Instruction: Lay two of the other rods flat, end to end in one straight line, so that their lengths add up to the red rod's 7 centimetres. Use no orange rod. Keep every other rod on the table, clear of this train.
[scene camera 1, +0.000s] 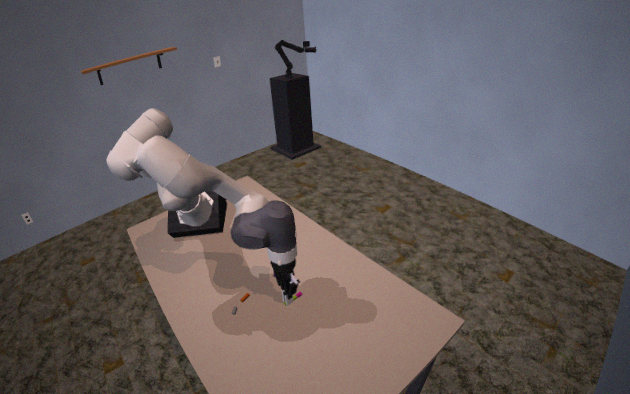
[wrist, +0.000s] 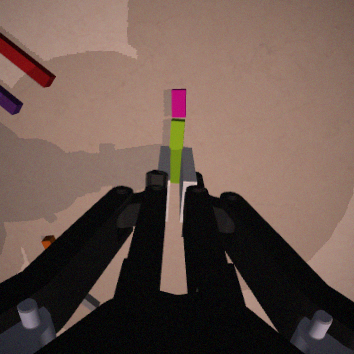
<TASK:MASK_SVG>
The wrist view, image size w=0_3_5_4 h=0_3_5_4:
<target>my gripper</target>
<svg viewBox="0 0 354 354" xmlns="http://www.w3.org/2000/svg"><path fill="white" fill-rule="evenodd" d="M0 282L0 354L354 354L354 302L327 285L241 195L233 191L222 192L219 197L208 194L207 188L204 187L202 174L195 171L191 147L182 147L179 173L179 222L182 222L181 237L183 237L187 293L173 294L159 290L170 185L170 147L166 145L160 145L157 169L152 169L145 173L145 188L143 191L133 193L132 188L123 185L111 188L22 271ZM235 267L276 330L246 307ZM133 230L127 258L122 260L113 298L101 303L56 336L56 333L71 317Z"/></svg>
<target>lime green rod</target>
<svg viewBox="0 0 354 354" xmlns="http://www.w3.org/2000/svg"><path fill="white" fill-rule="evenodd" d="M172 118L169 140L170 182L179 183L185 119Z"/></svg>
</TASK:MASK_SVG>
